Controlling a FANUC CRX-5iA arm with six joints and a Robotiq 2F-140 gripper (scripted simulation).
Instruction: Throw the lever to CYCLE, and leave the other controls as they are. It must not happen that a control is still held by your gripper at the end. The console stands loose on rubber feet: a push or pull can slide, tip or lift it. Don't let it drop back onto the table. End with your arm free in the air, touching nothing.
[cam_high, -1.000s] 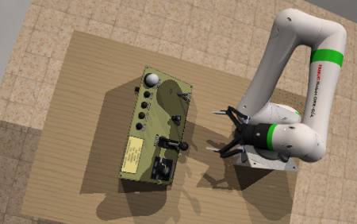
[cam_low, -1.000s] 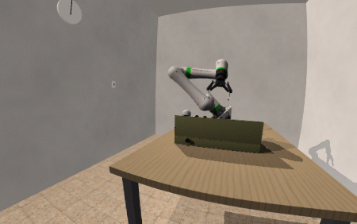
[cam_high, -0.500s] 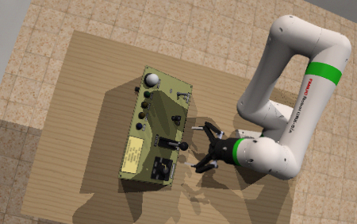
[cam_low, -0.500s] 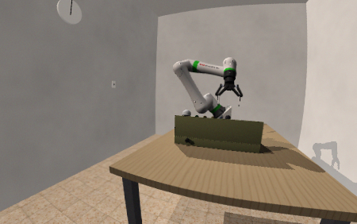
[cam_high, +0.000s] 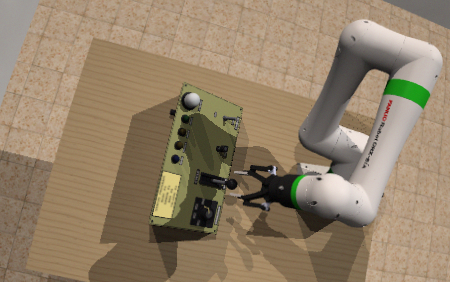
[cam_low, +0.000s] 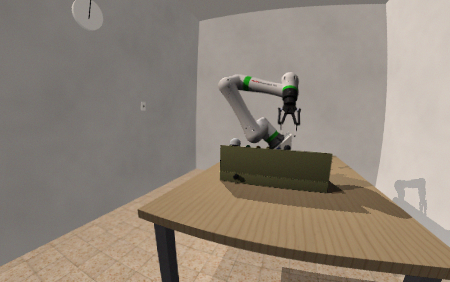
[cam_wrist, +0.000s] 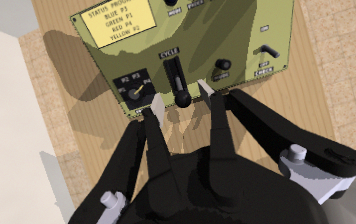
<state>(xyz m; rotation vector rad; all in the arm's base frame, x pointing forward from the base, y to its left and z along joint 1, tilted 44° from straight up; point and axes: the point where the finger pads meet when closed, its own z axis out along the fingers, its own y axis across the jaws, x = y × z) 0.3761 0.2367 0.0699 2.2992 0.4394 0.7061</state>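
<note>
Right now my hand is 100 mm short of the olive console, 50 mm to the left of it and 160 mm above it. From my hand the other things lie so: mode push knob: 70 mm ahead, 110 mm to the right, 130 mm below; then rotary program selector: 60 mm ahead, 120 mm to the left, 130 mm below; then toggle switch: 90 mm ahead, 230 mm to the right, 140 mm below.
</note>
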